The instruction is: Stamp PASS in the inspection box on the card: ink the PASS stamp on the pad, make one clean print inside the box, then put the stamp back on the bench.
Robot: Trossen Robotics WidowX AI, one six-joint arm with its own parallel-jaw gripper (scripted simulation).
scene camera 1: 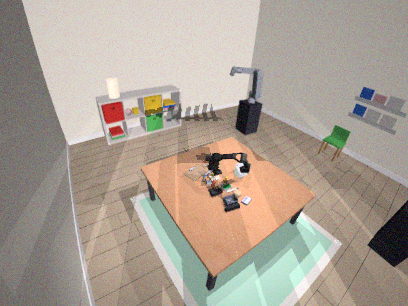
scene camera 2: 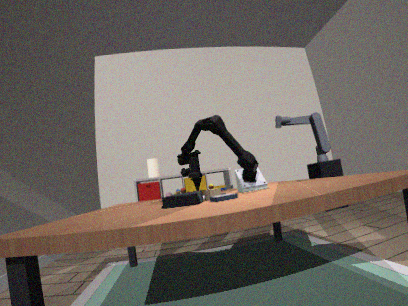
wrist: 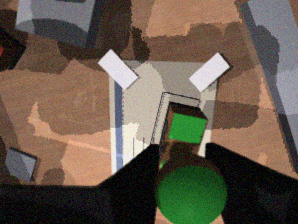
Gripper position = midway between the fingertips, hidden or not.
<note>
In view: my gripper (wrist: 181, 151) and a pale card (wrist: 139, 91).
</note>
